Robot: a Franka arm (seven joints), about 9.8 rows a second.
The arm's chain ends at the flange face. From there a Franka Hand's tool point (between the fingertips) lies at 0.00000 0.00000 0.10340 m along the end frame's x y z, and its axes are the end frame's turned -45 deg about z.
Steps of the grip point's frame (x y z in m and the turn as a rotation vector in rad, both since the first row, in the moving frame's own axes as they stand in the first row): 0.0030 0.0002 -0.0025 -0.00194 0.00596 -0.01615; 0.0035 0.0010 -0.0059 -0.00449 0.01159 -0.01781; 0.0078 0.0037 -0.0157 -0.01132 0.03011 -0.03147; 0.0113 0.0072 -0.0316 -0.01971 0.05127 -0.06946; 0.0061 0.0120 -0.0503 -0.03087 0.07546 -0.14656; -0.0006 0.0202 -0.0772 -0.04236 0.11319 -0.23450; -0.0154 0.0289 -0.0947 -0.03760 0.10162 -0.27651; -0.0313 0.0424 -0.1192 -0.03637 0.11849 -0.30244; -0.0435 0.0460 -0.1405 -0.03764 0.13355 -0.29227; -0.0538 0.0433 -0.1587 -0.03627 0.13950 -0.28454; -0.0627 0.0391 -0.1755 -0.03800 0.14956 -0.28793
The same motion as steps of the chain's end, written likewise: 0.0017 -0.0017 -0.0025 0.00284 0.00559 -0.01615; 0.0020 -0.0012 -0.0059 0.00502 0.01137 -0.01781; 0.0051 -0.0015 -0.0156 0.01329 0.02930 -0.03147; 0.0080 -0.0004 -0.0314 0.02232 0.05019 -0.06946; 0.0053 0.0080 -0.0500 0.03153 0.07519 -0.14656; 0.0032 0.0212 -0.0764 0.05008 0.10999 -0.23450; 0.0002 0.0373 -0.0941 0.04527 0.09844 -0.27651; -0.0024 0.0597 -0.1184 0.05807 0.10950 -0.30244; -0.0095 0.0720 -0.1395 0.06782 0.12105 -0.29227; -0.0190 0.0779 -0.1576 0.07299 0.12429 -0.28454; -0.0290 0.0820 -0.1743 0.07888 0.13262 -0.28793
